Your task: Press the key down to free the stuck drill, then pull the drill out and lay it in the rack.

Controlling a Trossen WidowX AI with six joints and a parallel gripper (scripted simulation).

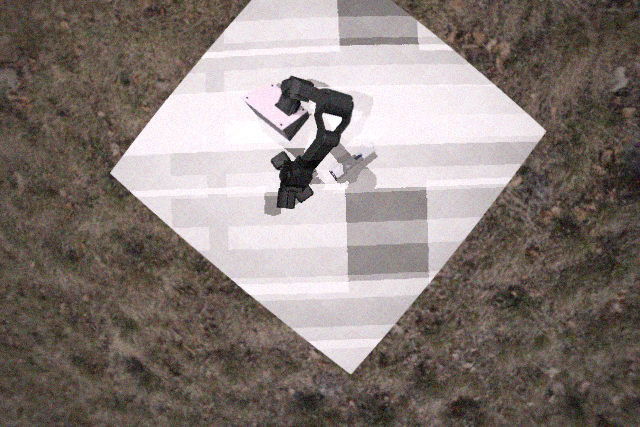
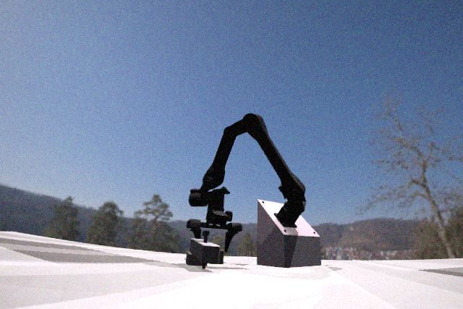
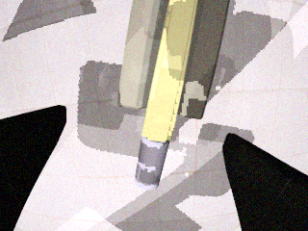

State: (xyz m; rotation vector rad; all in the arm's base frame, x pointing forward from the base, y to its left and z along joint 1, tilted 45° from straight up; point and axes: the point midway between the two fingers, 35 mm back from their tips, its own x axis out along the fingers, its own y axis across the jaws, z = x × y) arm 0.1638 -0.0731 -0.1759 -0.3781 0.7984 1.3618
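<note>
Now: gripper tip 10 mm short of the drill, 30 mm to the right of it and 10 mm below it. From my gripper tip the other things lie so: dark key: 140 mm ahead, 210 mm to the left, 20 mm above; then grey-beige block: 20 mm ahead, 40 mm to the left, 10 mm below.
</note>
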